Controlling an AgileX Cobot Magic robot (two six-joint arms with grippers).
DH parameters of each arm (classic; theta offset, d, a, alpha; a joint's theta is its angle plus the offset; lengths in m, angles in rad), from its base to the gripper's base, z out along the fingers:
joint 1: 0 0.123 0 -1.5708
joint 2: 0.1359 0 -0.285 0
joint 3: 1.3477 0 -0.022 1.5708
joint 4: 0 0.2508 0 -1.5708
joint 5: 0 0 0.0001 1.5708
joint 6: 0 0.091 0 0
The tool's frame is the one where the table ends.
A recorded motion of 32 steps. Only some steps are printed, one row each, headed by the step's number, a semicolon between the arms.
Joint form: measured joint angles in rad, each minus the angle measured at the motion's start. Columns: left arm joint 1, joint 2, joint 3, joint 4, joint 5, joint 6; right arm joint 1, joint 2, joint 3, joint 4, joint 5, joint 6.
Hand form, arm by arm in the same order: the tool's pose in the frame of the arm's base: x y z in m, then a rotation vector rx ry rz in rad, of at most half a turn. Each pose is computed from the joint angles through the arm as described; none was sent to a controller.
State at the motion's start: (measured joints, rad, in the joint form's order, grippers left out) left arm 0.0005 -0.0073 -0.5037 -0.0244 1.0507 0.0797; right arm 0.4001 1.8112 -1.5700 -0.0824 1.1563 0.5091
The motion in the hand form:
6: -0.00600 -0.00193 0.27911 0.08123 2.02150 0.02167; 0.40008 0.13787 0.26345 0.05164 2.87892 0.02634
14: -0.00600 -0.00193 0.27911 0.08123 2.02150 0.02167; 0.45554 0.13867 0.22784 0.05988 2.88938 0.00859
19: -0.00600 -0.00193 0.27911 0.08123 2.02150 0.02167; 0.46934 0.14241 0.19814 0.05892 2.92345 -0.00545
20: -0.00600 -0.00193 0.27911 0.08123 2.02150 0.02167; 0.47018 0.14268 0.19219 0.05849 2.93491 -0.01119
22: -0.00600 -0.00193 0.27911 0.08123 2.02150 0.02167; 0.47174 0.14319 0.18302 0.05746 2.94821 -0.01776
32: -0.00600 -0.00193 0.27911 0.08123 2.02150 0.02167; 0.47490 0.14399 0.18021 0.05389 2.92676 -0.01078
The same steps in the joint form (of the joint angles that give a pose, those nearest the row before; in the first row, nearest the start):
6: 0.0000 0.0000 0.0000 0.0000 0.0000 0.0000; -0.0519 0.1749 -0.1840 0.0000 0.0191 -0.1028
14: 0.0000 0.0000 0.0000 0.0000 0.0000 0.0000; -0.0902 0.4163 -0.4546 0.0020 0.0596 -0.1389
19: 0.0000 0.0000 0.0000 0.0000 0.0000 0.0000; -0.0919 0.5100 -0.5121 0.0044 0.0586 -0.1409
20: 0.0000 0.0000 0.0000 0.0000 0.0000 0.0000; -0.0919 0.5221 -0.5122 0.0044 0.0586 -0.1409
22: 0.0000 0.0000 0.0000 0.0000 0.0000 0.0000; -0.0919 0.5409 -0.5122 0.0044 0.0538 -0.1409
32: 0.0000 0.0000 0.0000 0.0000 0.0000 0.0000; -0.0919 0.5492 -0.5152 0.0012 0.0266 -0.1409

